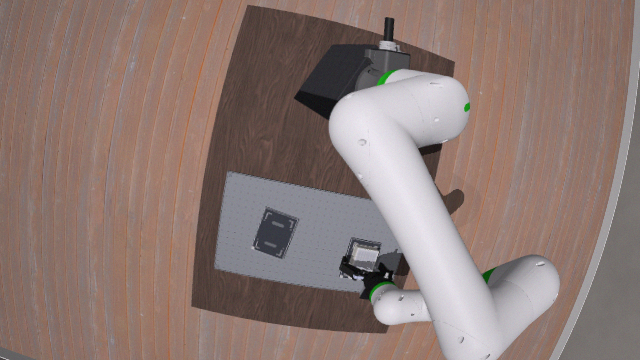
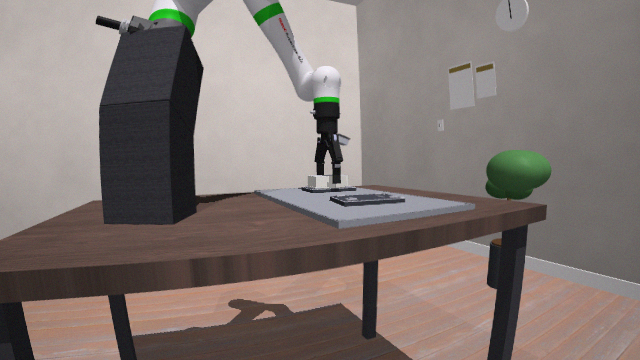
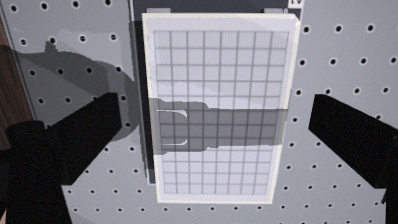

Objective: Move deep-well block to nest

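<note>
Now: the white 96-well deep-well block 1 cm below my hand. Also, from my hand: dark nest frame (32 cm to the right, 10 cm behind, 3 cm below).
</note>
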